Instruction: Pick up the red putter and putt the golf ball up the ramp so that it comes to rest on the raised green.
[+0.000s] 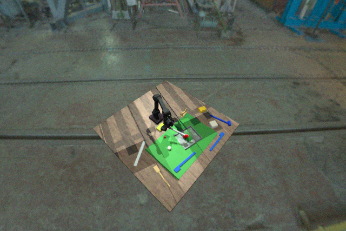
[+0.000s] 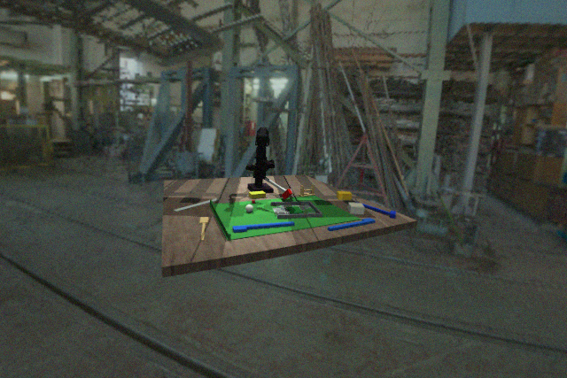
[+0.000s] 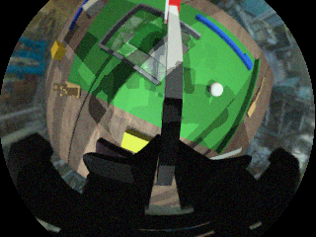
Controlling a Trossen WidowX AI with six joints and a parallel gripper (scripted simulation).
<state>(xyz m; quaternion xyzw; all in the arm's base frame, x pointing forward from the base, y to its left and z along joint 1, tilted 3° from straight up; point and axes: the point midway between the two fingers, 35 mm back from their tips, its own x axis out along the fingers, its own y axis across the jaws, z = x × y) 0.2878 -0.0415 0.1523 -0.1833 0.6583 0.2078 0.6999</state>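
Now: gripper tip 10 cm short of the red putter and 7 cm to the right of it. The rest, counted from my gripper tip: green mat (18 cm ahead, 14 cm below, 10 cm to the left); then pale strip (37 cm to the right, 14 cm below, 2 cm ahead); then white golf ball (16 cm ahead, 12 cm below, 8 cm to the right).
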